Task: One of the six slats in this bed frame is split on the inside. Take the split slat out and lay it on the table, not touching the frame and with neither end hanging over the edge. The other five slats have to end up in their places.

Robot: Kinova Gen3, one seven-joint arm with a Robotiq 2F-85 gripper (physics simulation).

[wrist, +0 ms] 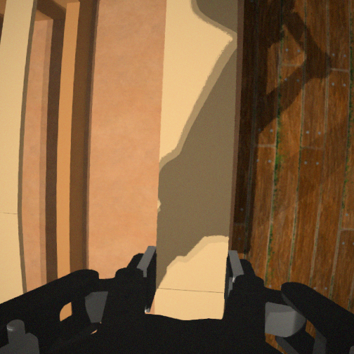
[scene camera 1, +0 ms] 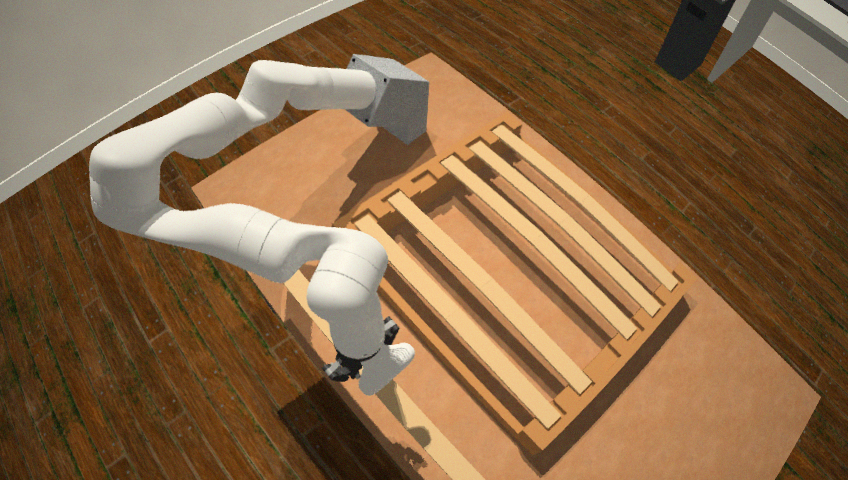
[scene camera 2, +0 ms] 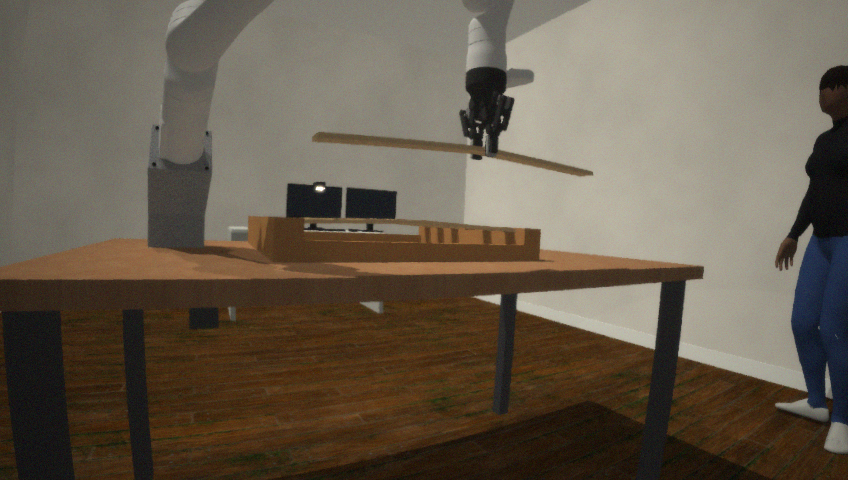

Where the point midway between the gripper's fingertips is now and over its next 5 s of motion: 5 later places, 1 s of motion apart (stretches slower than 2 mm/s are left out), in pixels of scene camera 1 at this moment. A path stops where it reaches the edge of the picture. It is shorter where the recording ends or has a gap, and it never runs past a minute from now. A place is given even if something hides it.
My gripper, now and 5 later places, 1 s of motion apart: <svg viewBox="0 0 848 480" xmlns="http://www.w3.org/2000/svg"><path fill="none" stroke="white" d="M365 366L376 378L378 390L375 382L373 373L397 312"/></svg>
